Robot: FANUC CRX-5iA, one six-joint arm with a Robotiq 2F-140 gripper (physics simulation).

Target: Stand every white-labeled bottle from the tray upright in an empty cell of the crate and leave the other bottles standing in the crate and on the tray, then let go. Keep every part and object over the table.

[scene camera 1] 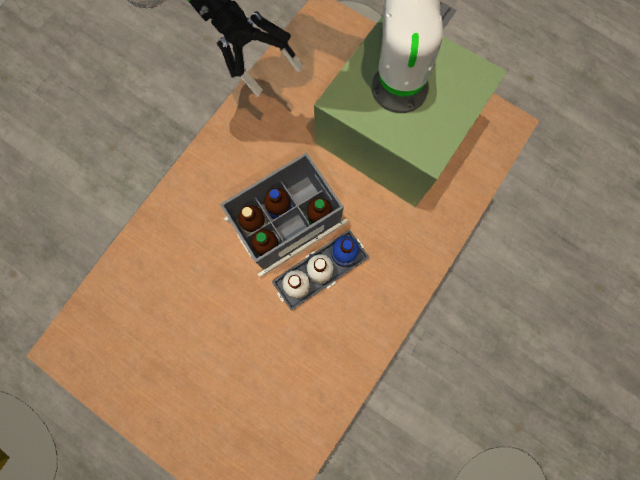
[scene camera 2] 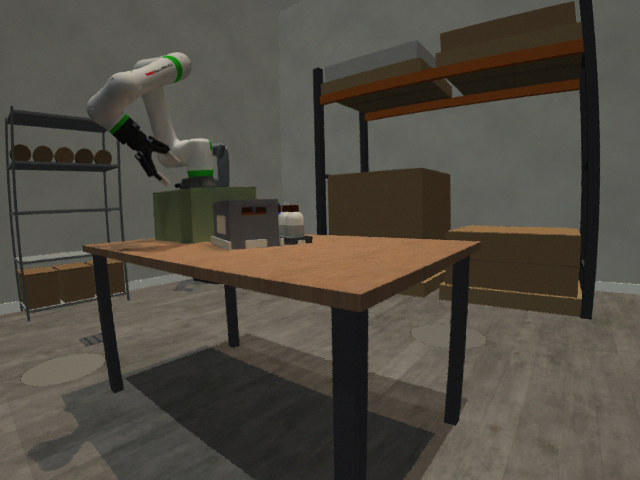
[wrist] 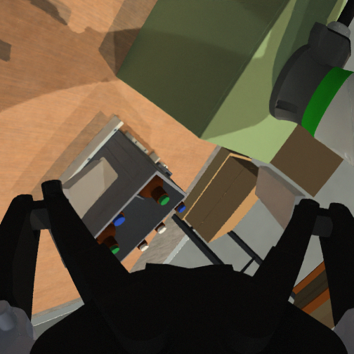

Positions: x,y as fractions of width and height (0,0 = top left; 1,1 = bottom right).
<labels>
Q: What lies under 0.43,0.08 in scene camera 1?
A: My gripper.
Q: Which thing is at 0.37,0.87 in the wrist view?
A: My gripper.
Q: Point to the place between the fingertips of my gripper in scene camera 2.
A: At 0.27,0.36
</labels>
